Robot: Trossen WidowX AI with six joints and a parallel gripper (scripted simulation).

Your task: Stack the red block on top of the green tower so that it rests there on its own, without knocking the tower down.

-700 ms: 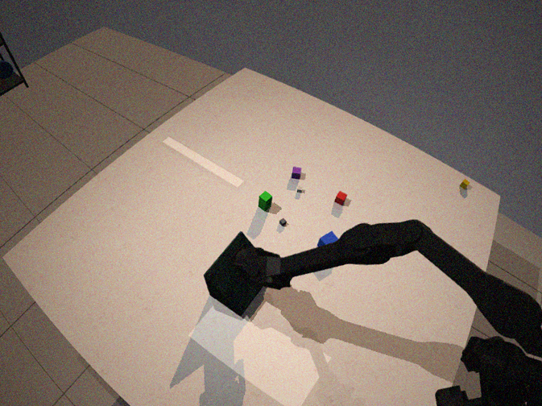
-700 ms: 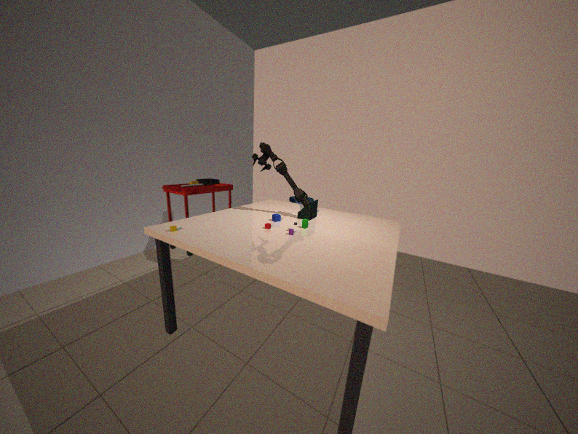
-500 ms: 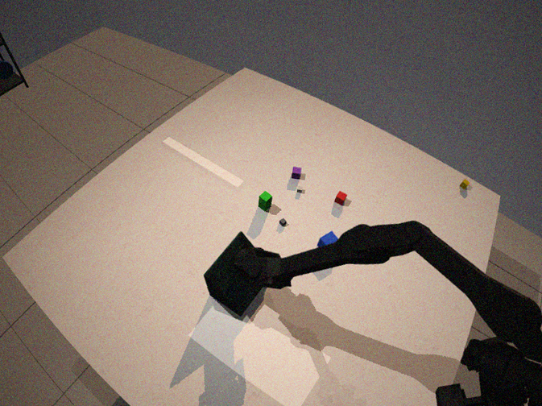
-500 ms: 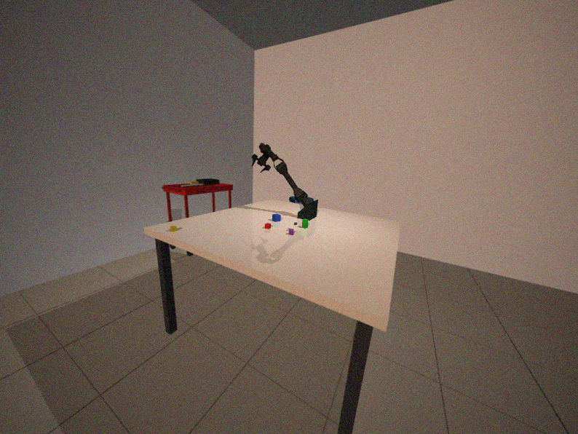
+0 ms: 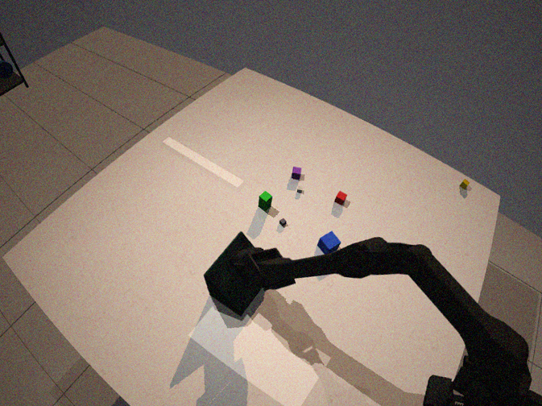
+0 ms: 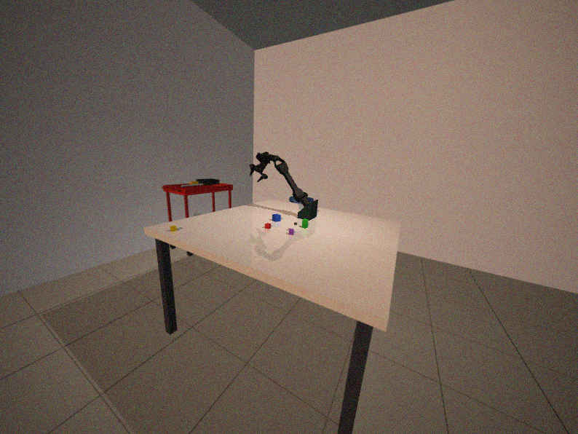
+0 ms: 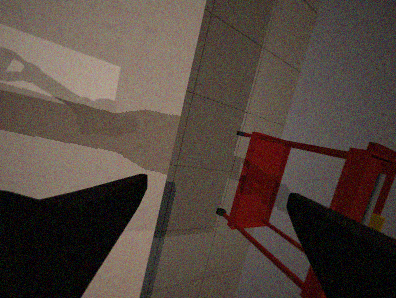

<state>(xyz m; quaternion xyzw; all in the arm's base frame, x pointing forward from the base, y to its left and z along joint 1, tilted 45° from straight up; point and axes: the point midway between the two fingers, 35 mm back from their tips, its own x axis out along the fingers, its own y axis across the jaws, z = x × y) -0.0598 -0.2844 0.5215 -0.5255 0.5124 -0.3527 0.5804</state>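
The red block lies 44 cm ahead of my gripper tip, 50 cm to the left of it and 23 cm below it. The rest, counted from my gripper tip: purple block: 44 cm ahead, 68 cm to the left, 23 cm below; blue block: 27 cm ahead, 45 cm to the left, 22 cm below; small grey block: 25 cm ahead, 60 cm to the left, 24 cm below.
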